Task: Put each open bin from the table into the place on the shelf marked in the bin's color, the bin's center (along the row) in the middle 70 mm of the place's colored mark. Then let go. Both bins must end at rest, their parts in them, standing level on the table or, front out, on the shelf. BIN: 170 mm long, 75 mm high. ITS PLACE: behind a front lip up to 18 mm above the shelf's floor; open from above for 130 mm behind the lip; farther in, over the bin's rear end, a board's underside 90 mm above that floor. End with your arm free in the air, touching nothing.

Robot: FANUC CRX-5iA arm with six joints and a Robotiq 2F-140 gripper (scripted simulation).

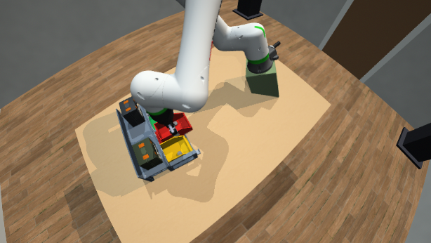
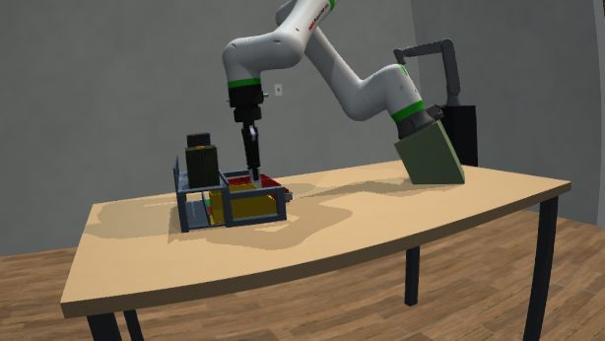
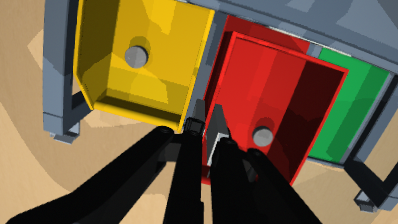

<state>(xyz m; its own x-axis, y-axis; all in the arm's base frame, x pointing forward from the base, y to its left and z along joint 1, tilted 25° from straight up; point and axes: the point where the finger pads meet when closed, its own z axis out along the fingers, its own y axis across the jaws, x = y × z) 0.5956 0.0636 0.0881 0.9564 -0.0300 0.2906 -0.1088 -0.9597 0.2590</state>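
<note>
Now: hand 5 cm to the left of the red bin, 4 cm above it and 1 cm past it. From my hand the other things lie so: yellow bin: 6 cm to the left, 6 cm ahead, 4 cm below.
</note>
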